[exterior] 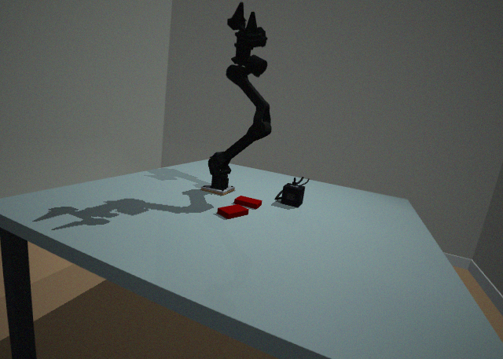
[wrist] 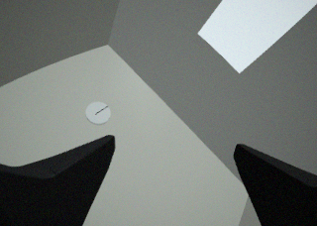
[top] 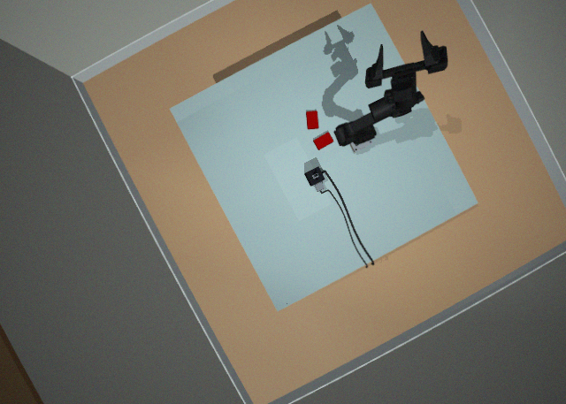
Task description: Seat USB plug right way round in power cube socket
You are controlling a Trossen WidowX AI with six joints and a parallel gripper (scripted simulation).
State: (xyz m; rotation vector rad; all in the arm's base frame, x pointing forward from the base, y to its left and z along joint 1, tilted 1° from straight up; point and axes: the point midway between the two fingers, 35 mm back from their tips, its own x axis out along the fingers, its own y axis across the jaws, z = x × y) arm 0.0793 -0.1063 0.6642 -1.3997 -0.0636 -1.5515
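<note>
The silver USB plug lies 240 mm ahead of my gripper tip, 160 mm to the left of it and 620 mm below it.
</note>
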